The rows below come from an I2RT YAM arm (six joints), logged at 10 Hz.
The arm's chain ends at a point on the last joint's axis. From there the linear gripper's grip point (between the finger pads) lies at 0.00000 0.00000 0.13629 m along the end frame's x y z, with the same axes.
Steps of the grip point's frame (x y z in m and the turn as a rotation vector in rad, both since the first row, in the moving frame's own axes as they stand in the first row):
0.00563 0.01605 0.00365 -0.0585 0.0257 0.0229
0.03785 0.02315 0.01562 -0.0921 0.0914 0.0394
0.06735 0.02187 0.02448 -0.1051 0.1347 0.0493
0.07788 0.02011 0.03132 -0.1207 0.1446 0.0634
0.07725 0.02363 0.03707 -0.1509 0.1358 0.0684
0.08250 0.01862 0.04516 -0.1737 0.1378 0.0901
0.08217 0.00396 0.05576 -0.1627 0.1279 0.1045
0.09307 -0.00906 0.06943 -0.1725 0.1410 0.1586
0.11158 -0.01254 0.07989 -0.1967 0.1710 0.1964
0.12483 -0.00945 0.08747 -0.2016 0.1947 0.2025
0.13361 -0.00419 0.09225 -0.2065 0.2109 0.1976
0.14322 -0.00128 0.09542 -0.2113 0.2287 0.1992
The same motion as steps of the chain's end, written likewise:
0.00222 0.00804 0.00393 -0.0585 0.0257 0.0229
0.02568 0.01039 0.01677 -0.0921 0.0914 0.0394
0.04944 0.00717 0.02646 -0.1051 0.1347 0.0493
0.05882 0.00315 0.03373 -0.1207 0.1446 0.0634
0.05958 0.00259 0.03987 -0.1509 0.1358 0.0684
0.06496 -0.00567 0.04849 -0.1737 0.1378 0.0901
0.06605 -0.01892 0.05867 -0.1627 0.1279 0.1045
0.07594 -0.03379 0.07279 -0.1725 0.1410 0.1586
0.09130 -0.04114 0.08448 -0.1967 0.1710 0.1964
0.10157 -0.03904 0.09277 -0.2016 0.1947 0.2025
0.10822 -0.03456 0.09812 -0.2065 0.2109 0.1976
0.11559 -0.03250 0.10195 -0.2113 0.2287 0.1992

